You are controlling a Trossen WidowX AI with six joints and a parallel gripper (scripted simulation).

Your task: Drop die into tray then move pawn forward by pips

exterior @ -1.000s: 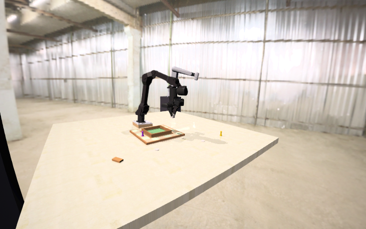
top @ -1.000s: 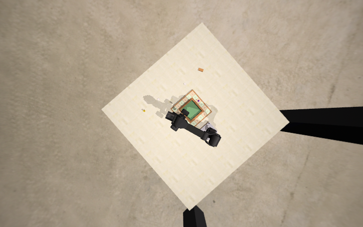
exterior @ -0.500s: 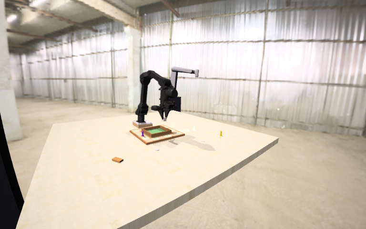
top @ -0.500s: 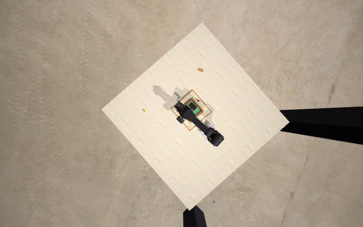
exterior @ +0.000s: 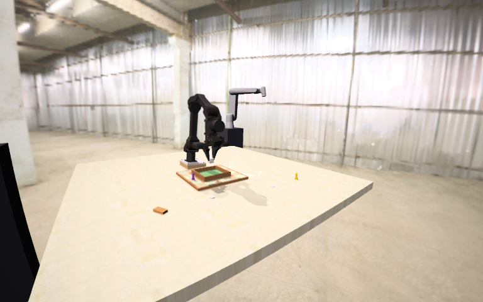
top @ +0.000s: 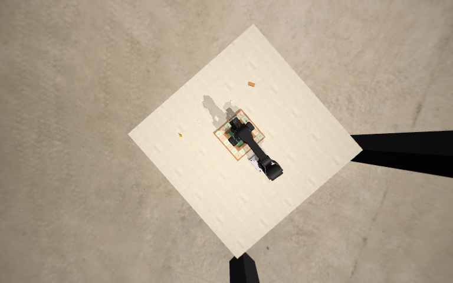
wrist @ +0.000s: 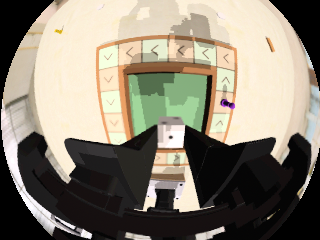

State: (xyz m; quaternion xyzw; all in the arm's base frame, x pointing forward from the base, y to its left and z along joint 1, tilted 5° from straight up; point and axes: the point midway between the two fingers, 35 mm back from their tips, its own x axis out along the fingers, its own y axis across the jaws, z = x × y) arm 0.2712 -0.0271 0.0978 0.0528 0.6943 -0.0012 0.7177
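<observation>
The purple pawn is 10 mm ahead of my gripper tip, 110 mm to the right of it and 60 mm below it. Also, from my gripper tip: orange block 210 mm ahead, 350 mm to the right, 90 mm below; green tray 80 mm below; white die right at my gripper tip.
</observation>
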